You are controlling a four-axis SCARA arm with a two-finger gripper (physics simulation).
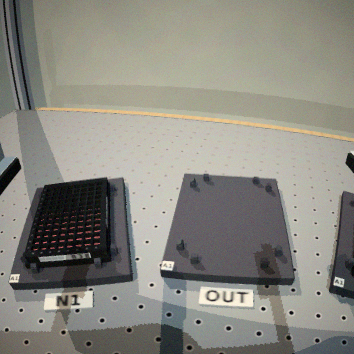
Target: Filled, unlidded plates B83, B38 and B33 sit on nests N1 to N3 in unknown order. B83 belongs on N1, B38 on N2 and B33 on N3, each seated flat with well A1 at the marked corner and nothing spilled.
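Frame: origin at the arm's base, x right, y ahead, z up, level; metres.
Seen in the pictures: gripper, fingertip midpoint: [181, 138].
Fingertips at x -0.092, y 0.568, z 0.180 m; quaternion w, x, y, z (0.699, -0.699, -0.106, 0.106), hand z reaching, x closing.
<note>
A point is followed by its place in that frame.
A black, unlidded plate [70, 217] {x -0.240, y 0.645, z 0.039 m} with many wells sits on nest N1 [118, 272] {x -0.166, y 0.608, z 0.025 m} at the left. Red shows in its nearer wells; the farther ones look dark. The code on its front label [65, 257] {x -0.216, y 0.599, z 0.034 m} is too blurred to read surely. The nest's A1 tag [15, 278] {x -0.256, y 0.560, z 0.025 m} is at its near left corner; which plate corner is well A1 cannot be told. Part of another nest [342, 240] {x 0.039, y 0.700, z 0.025 m} shows at the right edge, with an A1 tag [339, 281] {x 0.030, y 0.644, z 0.025 m}. My gripper [181, 138] {x -0.092, y 0.568, z 0.180 m} is open, its fingers wide apart at the left and right edges, with nothing between them.
The OUT nest [225, 225] {x -0.088, y 0.696, z 0.025 m} stands between the two nests, bare except for its small posts, with its A1 tag [168, 265] {x -0.127, y 0.630, z 0.025 m} at the near left corner. A perforated deck [150, 295] {x -0.134, y 0.601, z 0.013 m} lies around them. A wall [200, 60] and a dark-lined upright [21, 60] {x -0.684, y 1.026, z 0.147 m} stand behind.
</note>
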